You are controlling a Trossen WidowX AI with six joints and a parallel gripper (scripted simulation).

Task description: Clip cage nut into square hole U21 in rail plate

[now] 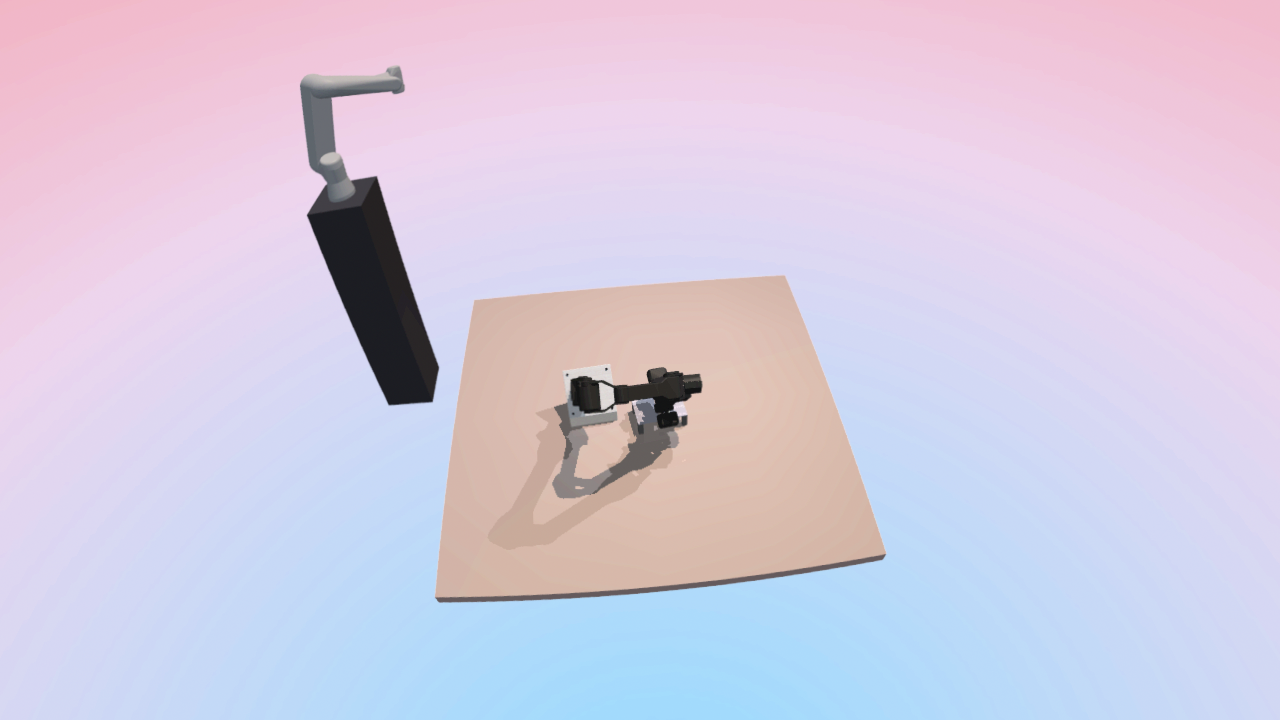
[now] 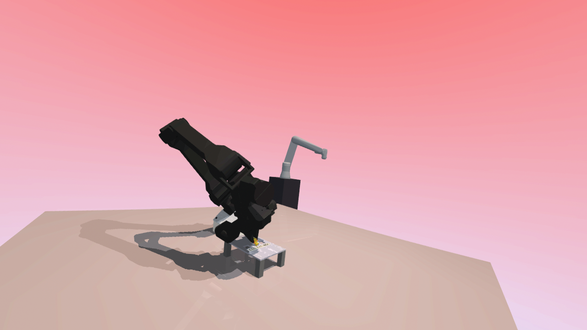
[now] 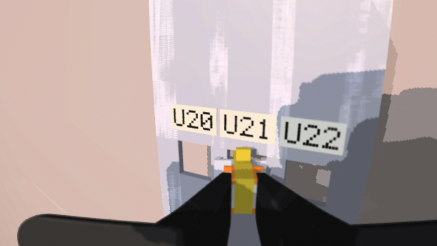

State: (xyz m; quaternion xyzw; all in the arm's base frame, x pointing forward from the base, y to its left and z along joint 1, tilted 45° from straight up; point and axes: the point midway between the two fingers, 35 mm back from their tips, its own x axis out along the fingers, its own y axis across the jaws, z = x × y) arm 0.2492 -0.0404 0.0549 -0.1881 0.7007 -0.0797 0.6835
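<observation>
Right now the cage nut is 10 mm below my gripper tip.
</observation>
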